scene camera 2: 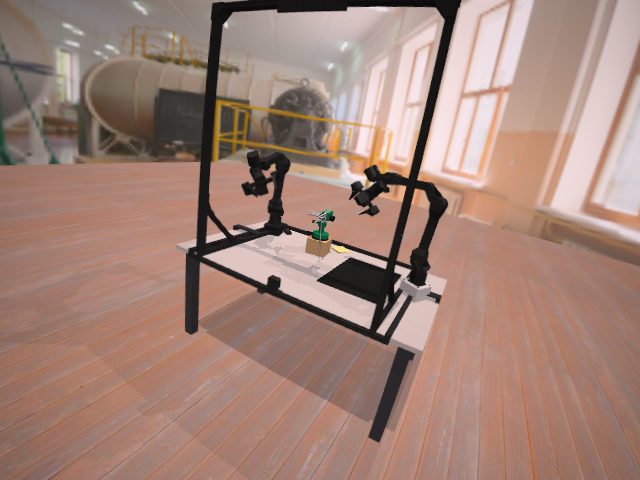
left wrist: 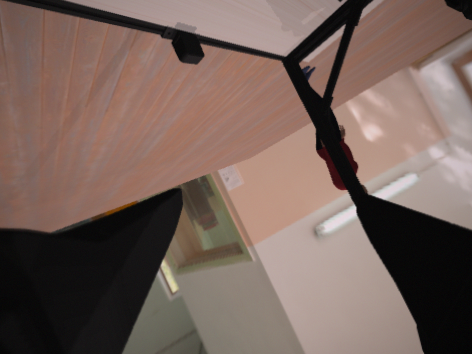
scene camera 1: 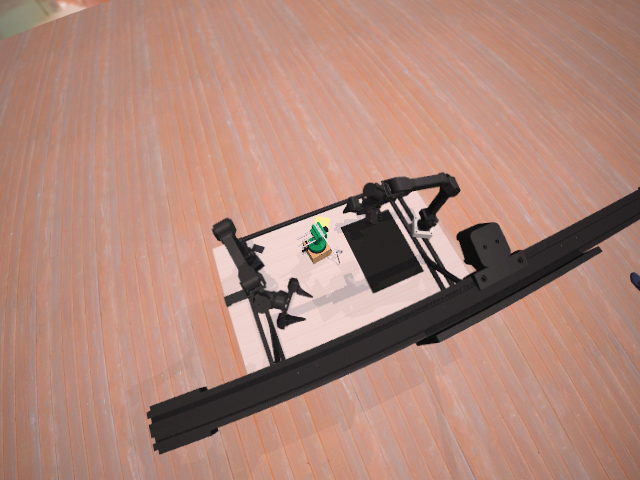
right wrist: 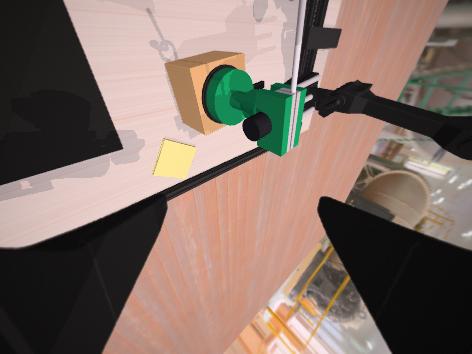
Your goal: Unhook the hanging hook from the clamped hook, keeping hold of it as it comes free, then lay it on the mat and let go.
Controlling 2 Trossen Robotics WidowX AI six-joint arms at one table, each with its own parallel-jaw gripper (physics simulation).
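Places are measured from the left arm's base along level axes (x down, y back, z left), in metres.
Pixels of known places: left gripper, fingertip midpoint: [scene camera 2: 266,192] [left wrist: 268,199] [scene camera 1: 309,308]; right gripper, fingertip midpoint: [scene camera 2: 354,207] [scene camera 1: 349,213] [right wrist: 243,202]; left arm's base, link origin: [scene camera 2: 274,223] [scene camera 1: 249,261]; right arm's base, link origin: [scene camera 2: 416,282] [scene camera 1: 423,225].
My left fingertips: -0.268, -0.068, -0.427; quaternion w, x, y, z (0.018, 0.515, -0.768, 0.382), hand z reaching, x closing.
Note:
Ahead of a thing's pixels: the offset from my left fingertips to its top centre, as dx, dy, dz. "spot": to the spot under its first point. Level surfaces: height alone.
A green vise @(+0.085, -0.232, +0.264) [scene camera 1: 317,240] [scene camera 2: 321,225] [right wrist: 272,120] stands on a wooden block @(+0.243, -0.246, +0.262) [scene camera 1: 320,255] [scene camera 2: 317,246] [right wrist: 187,90]. The clamped hook's pale shaft @(spot: +0.090, -0.251, +0.179) [right wrist: 299,45] runs from its jaws and out of the right wrist view. The hanging hook @(spot: +0.250, -0.271, +0.114) [scene camera 2: 319,248] shows as a thin upright line before the block; where the hooks meet is too small to tell. The black mat @(dx +0.323) [scene camera 1: 385,253] [scene camera 2: 356,279] [right wrist: 40,40] lies to the right in the scene views. My right gripper [scene camera 2: 355,205] [right wrist: 243,202] is open and empty above the table's far side. My left gripper [scene camera 1: 308,307] [left wrist: 268,199] is open and empty, away from the vise.
A yellow pad @(+0.316, -0.365, +0.367) [scene camera 1: 323,221] [scene camera 2: 340,249] [right wrist: 174,158] lies beside the block. A black frame with posts [scene camera 2: 206,129] and a thick overhead beam [scene camera 1: 336,364] surrounds the table. A small black box @(spot: +0.290, -0.160, -0.276) [scene camera 2: 273,282] [left wrist: 188,47] sits on the near rail.

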